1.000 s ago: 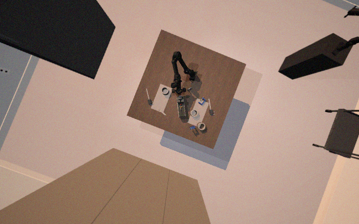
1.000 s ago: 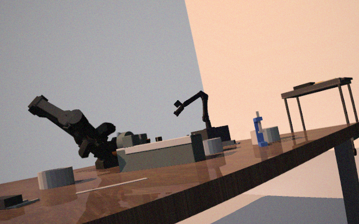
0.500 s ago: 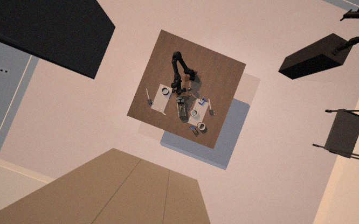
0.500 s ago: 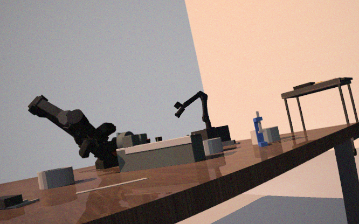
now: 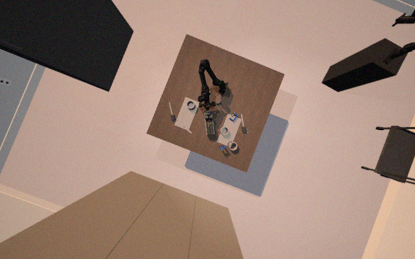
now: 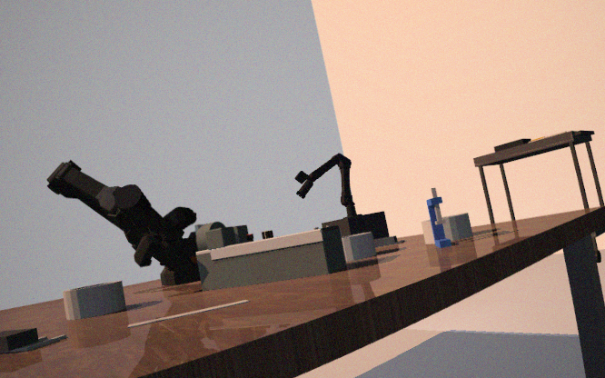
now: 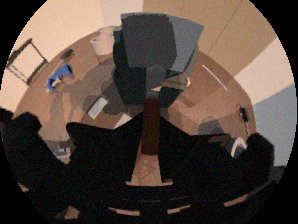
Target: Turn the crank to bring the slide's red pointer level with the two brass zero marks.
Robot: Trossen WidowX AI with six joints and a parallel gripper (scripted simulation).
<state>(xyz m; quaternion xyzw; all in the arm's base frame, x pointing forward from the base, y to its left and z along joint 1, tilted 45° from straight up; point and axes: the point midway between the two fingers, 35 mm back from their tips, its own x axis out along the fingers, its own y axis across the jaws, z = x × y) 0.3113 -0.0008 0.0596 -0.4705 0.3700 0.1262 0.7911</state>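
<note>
My gripper tip is now 100 mm short of the red pointer, 80 mm to the right of it and 50 mm below it. The rest, counted from my gripper tip: crank handle 30 mm above, 10 mm to the right, 10 mm behind; thin white rod 310 mm ahead, 110 mm to the right, 30 mm below.
</note>
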